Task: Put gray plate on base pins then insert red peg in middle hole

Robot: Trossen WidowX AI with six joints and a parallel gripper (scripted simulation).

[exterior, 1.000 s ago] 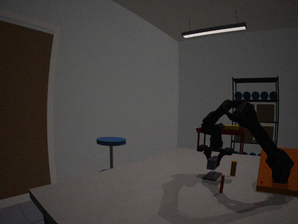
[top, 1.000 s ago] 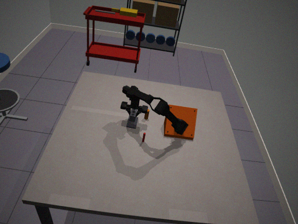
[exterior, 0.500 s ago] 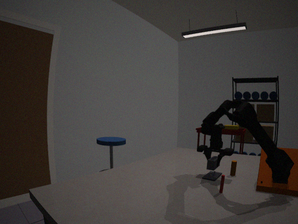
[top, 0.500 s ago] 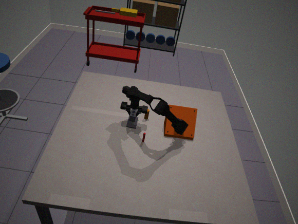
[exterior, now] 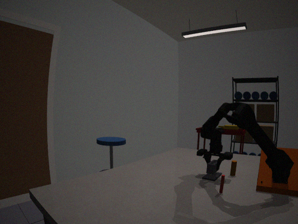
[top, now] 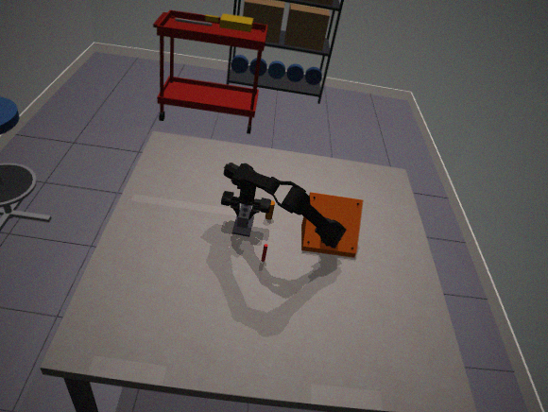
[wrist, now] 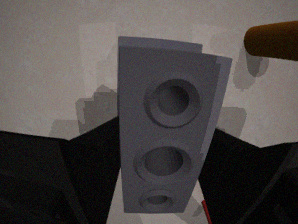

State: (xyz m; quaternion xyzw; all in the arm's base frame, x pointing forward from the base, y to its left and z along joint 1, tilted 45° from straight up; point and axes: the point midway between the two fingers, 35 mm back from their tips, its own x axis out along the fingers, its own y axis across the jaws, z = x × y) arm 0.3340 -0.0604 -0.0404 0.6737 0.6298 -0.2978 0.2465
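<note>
My gripper tip is now 3 cm above the gray base. Also, from my gripper tip: red peg (18 cm to the left, 9 cm behind); orange cylinder (10 cm behind, 6 cm to the right); gray plate (3 cm above).
</note>
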